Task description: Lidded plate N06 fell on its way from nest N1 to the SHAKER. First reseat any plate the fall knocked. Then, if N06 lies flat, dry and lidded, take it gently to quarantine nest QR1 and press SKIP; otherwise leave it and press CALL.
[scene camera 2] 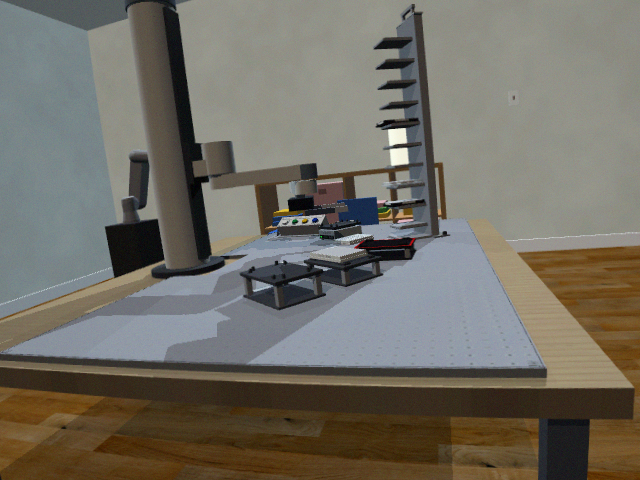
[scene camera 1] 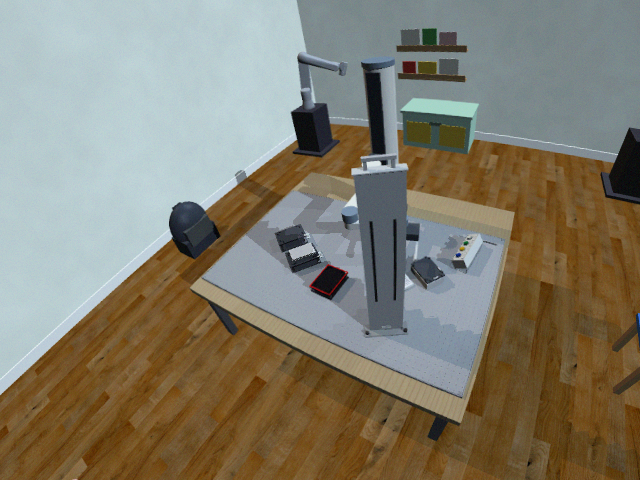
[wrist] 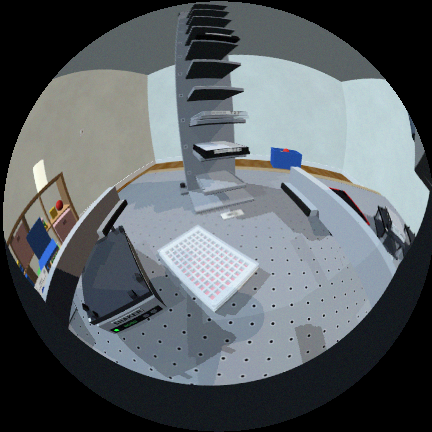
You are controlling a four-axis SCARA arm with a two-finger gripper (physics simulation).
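A white plate with pinkish wells lies flat on the table beside the SHAKER; its label is unreadable and I cannot tell whether a clear lid covers it. My gripper is open and empty above the table, its fingers either side of the plate in the wrist view. A red-rimmed nest stands apart. A white plate rests on a dark nest; its seating is unclear. The button box has several coloured buttons.
The tall shelf tower stands beyond the white plate. Its shelves hold a black-based plate, a clear plate and a dark plate higher up. Another dark nest bears no plate.
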